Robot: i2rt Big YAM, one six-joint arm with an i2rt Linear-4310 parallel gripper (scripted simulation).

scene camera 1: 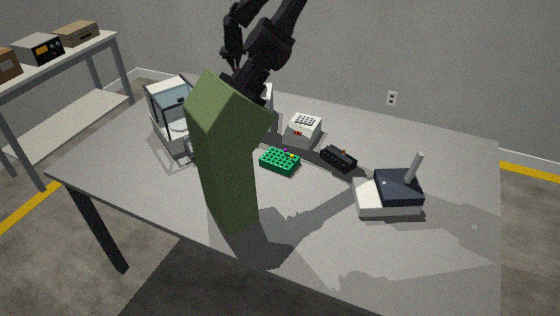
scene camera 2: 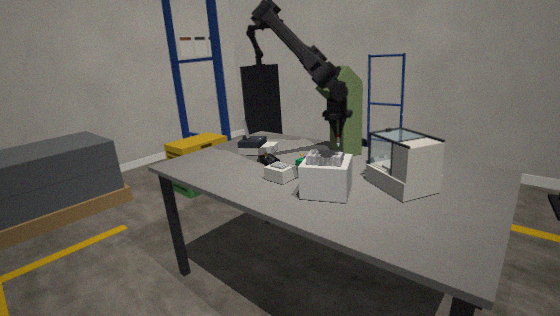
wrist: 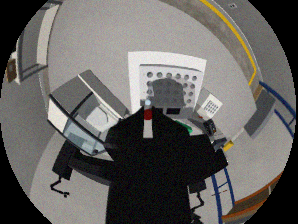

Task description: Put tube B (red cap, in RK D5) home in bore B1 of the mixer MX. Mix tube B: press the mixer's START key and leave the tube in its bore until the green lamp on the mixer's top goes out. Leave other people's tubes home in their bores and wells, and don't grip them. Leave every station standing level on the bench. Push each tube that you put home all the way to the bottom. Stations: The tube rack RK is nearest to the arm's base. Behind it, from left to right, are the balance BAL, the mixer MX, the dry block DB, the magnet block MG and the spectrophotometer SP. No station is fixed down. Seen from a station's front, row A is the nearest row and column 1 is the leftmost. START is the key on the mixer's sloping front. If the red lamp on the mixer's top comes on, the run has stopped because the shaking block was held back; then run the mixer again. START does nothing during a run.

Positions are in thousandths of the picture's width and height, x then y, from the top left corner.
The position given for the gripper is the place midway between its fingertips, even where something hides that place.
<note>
In view: the gripper (wrist: 498, 489), a white mixer MX (scene camera 2: 578, 581), a green rack RK (scene camera 1: 490, 505), a glass-walled balance BAL (scene camera 1: 304, 302), a dry block DB (scene camera 1: 537, 426) and a spectrophotometer SP (scene camera 1: 690, 612).
The white mixer MX is seen too in the wrist view (wrist: 455, 266). The glass-walled balance BAL is seen too in the wrist view (wrist: 284, 449).
</note>
